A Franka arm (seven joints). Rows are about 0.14 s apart.
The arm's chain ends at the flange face. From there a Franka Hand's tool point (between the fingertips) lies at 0.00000 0.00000 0.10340 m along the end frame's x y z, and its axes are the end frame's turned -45 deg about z.
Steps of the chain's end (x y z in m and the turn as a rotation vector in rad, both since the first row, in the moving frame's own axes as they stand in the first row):
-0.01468 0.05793 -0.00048 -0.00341 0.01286 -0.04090
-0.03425 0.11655 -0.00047 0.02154 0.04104 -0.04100
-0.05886 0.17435 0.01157 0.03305 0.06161 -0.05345
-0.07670 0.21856 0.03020 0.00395 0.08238 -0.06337
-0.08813 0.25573 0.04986 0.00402 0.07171 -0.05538
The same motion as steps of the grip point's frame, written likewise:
-0.05063 0.03176 -0.00049 -0.01150 0.00668 -0.04090
-0.10203 0.05953 -0.00058 -0.01379 0.04425 -0.04100
-0.15794 0.08356 0.01132 -0.02019 0.06693 -0.05345
-0.20230 0.10583 0.02985 -0.05546 0.06104 -0.06337
-0.23748 0.12330 0.04959 -0.04786 0.05355 -0.05538

